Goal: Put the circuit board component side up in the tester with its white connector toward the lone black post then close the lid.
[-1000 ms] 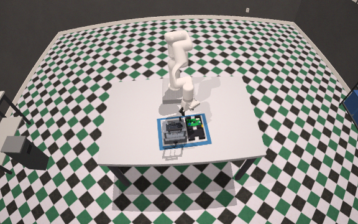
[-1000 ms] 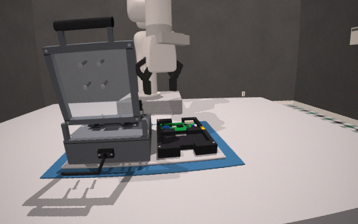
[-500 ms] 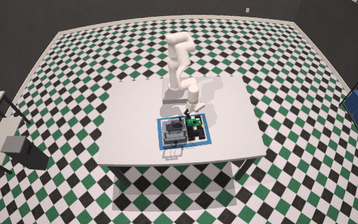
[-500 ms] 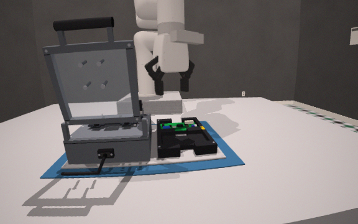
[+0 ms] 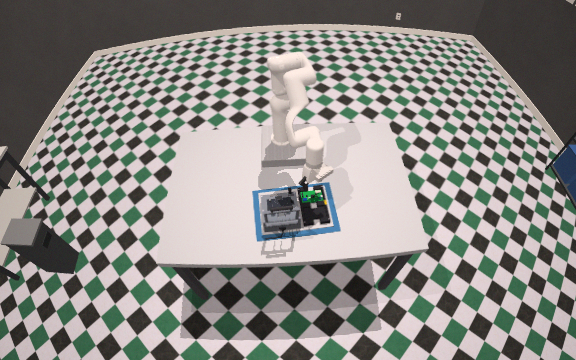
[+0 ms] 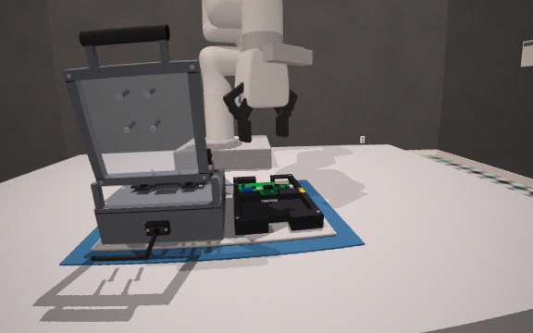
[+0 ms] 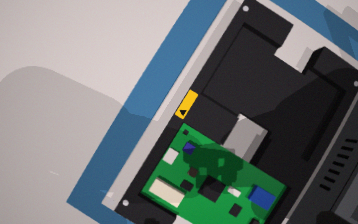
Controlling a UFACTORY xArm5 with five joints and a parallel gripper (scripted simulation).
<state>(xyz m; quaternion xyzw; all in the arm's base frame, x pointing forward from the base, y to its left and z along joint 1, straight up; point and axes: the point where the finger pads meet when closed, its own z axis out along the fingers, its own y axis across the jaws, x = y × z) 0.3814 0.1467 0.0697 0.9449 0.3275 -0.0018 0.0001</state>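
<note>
Now: the green circuit board 110 mm below my hand. Also, from my hand: black block (110 mm to the right, 40 mm below, 10 mm ahead); clear lid (200 mm ahead, 150 mm to the right, 60 mm above); grey tester (120 mm to the right, 110 mm ahead, 10 mm below).
</note>
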